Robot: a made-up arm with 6 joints. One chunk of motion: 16 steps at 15 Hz.
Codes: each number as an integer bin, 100 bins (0 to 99) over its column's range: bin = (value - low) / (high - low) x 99, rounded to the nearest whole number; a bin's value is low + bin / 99 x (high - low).
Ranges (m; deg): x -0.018..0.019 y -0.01..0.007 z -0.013..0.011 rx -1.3..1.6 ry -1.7..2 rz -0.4..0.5
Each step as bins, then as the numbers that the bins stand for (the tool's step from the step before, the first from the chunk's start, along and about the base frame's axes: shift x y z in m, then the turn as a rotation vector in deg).
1 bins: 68 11 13 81 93 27
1 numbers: 0.00741 -0.00811 -0.00985 1.073 1.776 -0.155
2 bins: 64 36 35 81 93 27
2 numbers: 0.00592 -0.00382 -0.00452 1.073 1.776 -0.155
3 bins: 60 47 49 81 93 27
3 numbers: 0.00442 -0.00193 -0.00112 1.073 1.776 -0.155
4 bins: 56 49 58 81 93 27
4 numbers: 0.00293 -0.00159 0.00106 1.073 1.776 -0.155
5 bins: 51 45 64 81 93 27
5 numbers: 0.00106 -0.00227 0.00252 1.073 1.776 -0.155
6 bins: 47 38 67 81 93 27
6 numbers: -0.00043 -0.00347 0.00324 1.073 1.776 -0.155
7 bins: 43 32 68 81 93 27
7 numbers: -0.00193 -0.00451 0.00348 1.073 1.776 -0.155
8 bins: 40 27 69 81 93 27
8 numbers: -0.00305 -0.00536 0.00373 1.073 1.776 -0.155
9 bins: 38 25 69 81 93 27
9 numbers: -0.00380 -0.00571 0.00373 1.073 1.776 -0.155
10 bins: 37 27 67 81 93 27
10 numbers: -0.00417 -0.00536 0.00324 1.073 1.776 -0.155
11 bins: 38 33 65 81 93 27
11 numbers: -0.00380 -0.00433 0.00276 1.073 1.776 -0.155
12 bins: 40 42 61 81 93 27
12 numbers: -0.00305 -0.00279 0.00179 1.073 1.776 -0.155
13 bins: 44 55 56 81 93 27
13 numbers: -0.00156 -0.00056 0.00058 1.073 1.776 -0.155
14 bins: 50 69 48 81 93 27
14 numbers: 0.00069 0.00185 -0.00136 1.073 1.776 -0.155
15 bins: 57 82 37 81 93 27
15 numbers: 0.00330 0.00408 -0.00403 1.073 1.776 -0.155
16 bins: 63 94 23 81 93 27
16 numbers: 0.00555 0.00614 -0.00742 1.073 1.776 -0.155
